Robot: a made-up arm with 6 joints.
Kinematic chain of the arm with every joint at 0, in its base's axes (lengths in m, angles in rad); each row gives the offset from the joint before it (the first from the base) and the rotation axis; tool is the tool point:
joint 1: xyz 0 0 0.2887 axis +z
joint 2: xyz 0 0 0 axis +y
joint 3: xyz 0 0 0.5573 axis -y
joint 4: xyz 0 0 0 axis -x
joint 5: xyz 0.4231 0 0 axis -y
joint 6: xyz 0 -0.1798 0 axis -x
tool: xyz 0 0 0
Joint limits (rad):
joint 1: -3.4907..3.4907
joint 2: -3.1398..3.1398
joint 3: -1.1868..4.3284
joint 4: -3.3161..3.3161
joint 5: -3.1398..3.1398
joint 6: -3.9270..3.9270
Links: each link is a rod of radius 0.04 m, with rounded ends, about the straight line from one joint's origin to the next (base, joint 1, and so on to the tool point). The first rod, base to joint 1, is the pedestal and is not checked.
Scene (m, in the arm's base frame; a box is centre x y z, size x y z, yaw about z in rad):
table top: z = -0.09
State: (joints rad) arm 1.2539 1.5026 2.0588 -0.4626 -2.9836 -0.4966
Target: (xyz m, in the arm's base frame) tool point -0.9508 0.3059 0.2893
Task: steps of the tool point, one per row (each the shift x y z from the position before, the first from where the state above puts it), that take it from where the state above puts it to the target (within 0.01 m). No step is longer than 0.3 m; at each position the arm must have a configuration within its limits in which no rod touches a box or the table.
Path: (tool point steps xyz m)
1: -0.2640 0.1005 -0.0317
2: -0.2835 0.0196 -0.0318
3: -0.2787 -0.0638 -0.0321
4: -0.2492 -0.1426 -0.0323
5: -0.1978 -0.2094 -0.0323
6: -0.1289 -0.2583 -0.0324

